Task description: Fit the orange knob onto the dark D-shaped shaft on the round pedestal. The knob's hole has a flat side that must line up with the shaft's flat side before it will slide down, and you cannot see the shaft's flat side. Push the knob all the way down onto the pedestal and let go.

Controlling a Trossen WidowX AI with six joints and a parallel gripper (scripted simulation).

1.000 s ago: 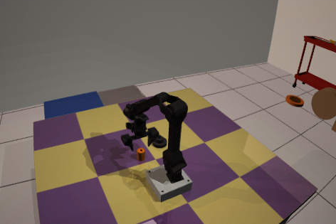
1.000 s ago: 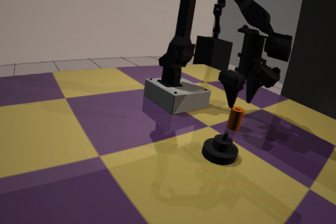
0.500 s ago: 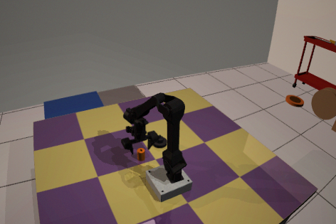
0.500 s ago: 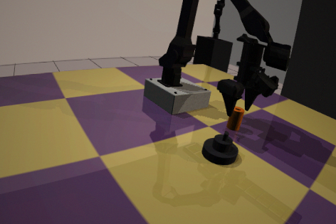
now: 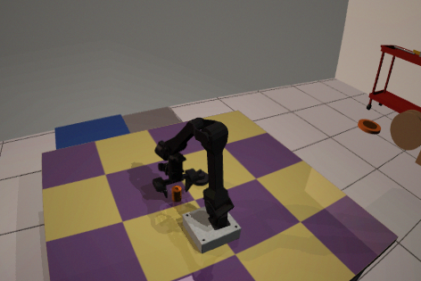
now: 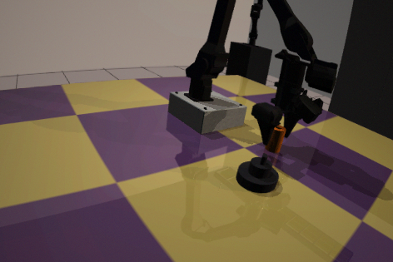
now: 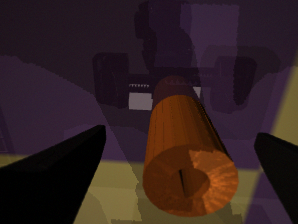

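My gripper tip is now 10 mm below the orange knob. The rest, counted from my gripper tip: dark round pedestal: 80 mm ahead, 140 mm to the right, 10 mm above.
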